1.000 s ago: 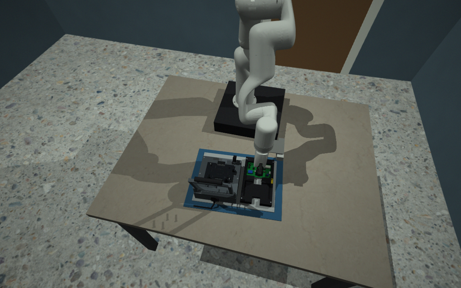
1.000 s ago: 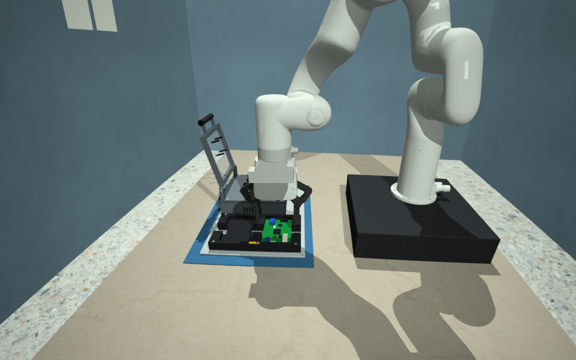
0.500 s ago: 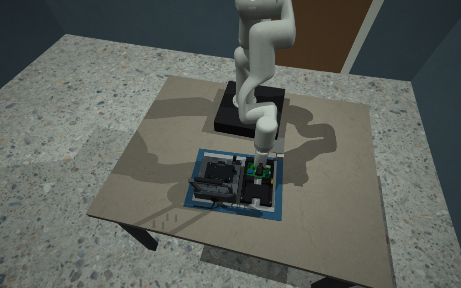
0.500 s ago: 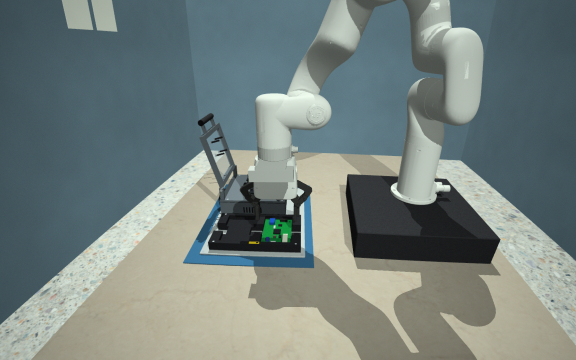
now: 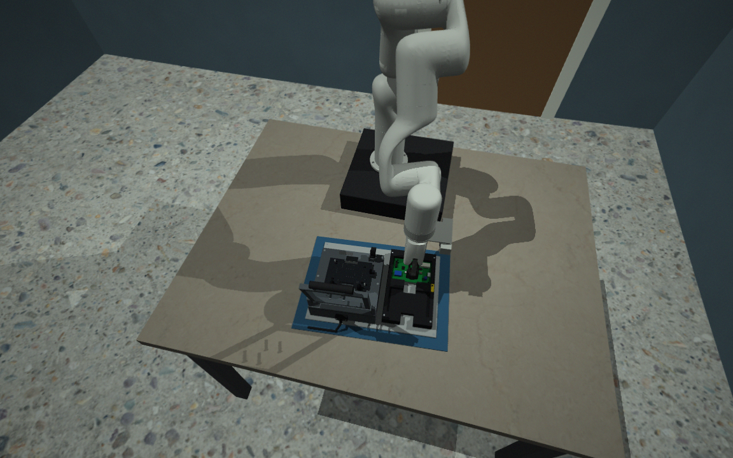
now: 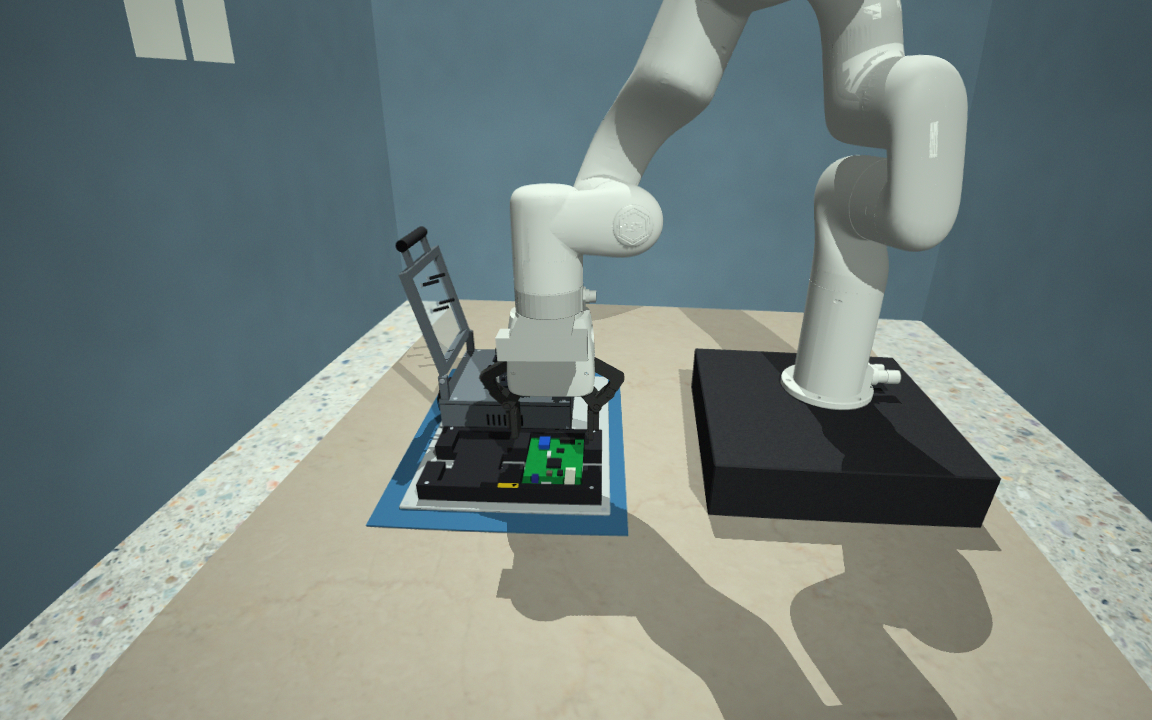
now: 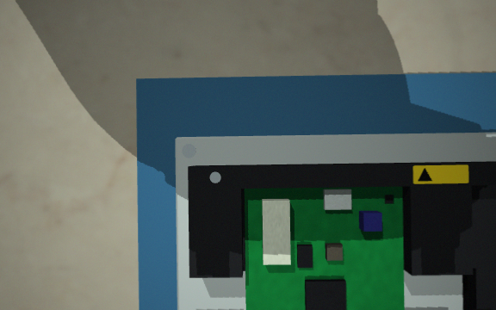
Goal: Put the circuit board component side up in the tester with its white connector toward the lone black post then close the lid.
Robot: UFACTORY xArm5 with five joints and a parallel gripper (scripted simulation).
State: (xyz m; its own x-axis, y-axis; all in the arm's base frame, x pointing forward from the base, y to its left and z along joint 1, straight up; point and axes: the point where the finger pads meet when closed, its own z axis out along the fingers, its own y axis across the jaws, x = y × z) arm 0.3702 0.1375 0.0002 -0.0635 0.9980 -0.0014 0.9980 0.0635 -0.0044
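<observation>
Right now the green circuit board is 50 mm below my hand. Also, from my hand: framed lid 190 mm ahead, 160 mm to the right, 110 mm above; then grey tester 130 mm to the right, 100 mm ahead, 40 mm above; then black nest 160 mm to the right, 80 mm ahead.
</observation>
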